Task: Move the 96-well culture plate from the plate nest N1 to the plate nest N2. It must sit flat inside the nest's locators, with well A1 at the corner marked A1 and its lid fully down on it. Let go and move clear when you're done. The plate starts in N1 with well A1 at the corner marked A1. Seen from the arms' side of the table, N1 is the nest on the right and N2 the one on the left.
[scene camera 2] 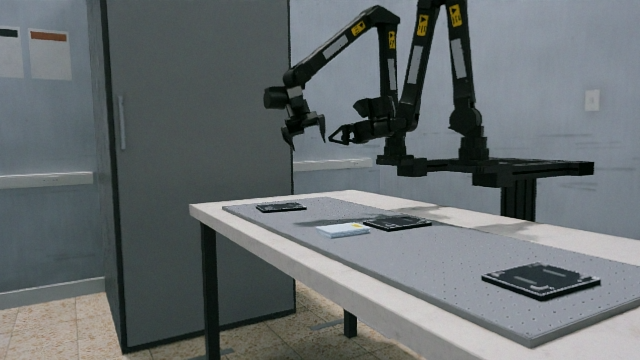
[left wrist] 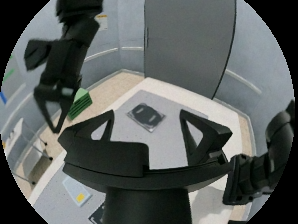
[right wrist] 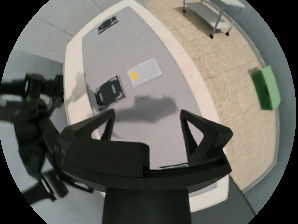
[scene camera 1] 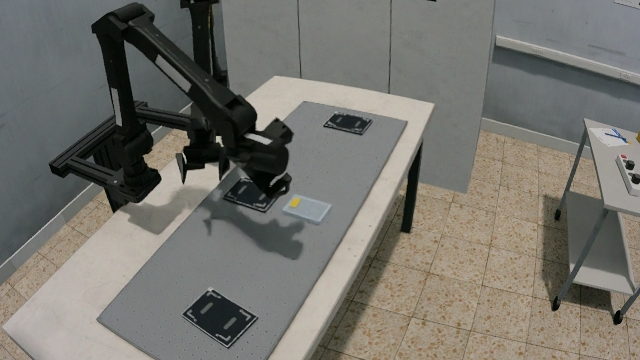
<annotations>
my right gripper: scene camera 2; left wrist 60, 119; right wrist; scene camera 1 274, 179
same spot on my right gripper: (right wrist: 118, 158) = (scene camera 2: 305, 116)
</annotations>
